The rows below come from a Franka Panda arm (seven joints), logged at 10 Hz.
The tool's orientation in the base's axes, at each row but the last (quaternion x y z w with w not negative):
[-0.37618 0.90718 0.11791 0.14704]
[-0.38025 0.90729 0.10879 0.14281]
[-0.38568 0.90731 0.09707 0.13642]
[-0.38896 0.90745 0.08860 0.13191]
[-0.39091 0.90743 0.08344 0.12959]
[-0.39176 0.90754 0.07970 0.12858]
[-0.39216 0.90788 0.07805 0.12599]
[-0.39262 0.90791 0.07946 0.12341]
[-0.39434 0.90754 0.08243 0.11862]
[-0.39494 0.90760 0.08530 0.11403]
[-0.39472 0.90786 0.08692 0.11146]
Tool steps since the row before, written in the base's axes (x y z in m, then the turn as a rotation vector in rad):
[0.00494 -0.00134 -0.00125 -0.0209 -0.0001 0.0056]
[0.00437 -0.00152 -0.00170 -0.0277 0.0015 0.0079]
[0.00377 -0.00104 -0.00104 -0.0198 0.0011 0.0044]
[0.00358 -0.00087 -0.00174 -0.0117 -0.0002 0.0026]
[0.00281 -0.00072 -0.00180 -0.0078 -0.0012 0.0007]
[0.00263 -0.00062 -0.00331 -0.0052 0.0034 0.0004]
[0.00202 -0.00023 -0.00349 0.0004 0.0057 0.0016]
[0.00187 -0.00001 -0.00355 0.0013 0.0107 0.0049]
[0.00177 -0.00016 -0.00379 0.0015 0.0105 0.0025]
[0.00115 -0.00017 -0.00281 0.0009 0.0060 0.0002]
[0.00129 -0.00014 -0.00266 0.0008 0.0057 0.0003]
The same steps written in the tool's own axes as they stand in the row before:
[-0.00202 -0.00460 0.00161 0.0122 0.0155 -0.0090]
[-0.00135 -0.00435 0.00190 0.0149 0.0217 -0.0118]
[-0.00147 -0.00352 0.00134 0.0110 0.0154 -0.0073]
[-0.00124 -0.00331 0.00203 0.0071 0.0085 -0.0045]
[-0.00082 -0.00263 0.00201 0.0058 0.0049 -0.0023]
[-0.00033 -0.00249 0.00346 0.0010 0.0061 -0.0004]
[-0.00016 -0.00178 0.00362 -0.0047 0.0037 -0.0001]
[-0.00021 -0.00154 0.00370 -0.0097 0.0065 -0.0019]
[0.00000 -0.00162 0.00386 -0.0090 0.0061 0.0004]
[0.00013 -0.00114 0.00281 -0.0048 0.0034 0.0014]
[-0.00004 -0.00123 0.00269 -0.0046 0.0033 0.0012]

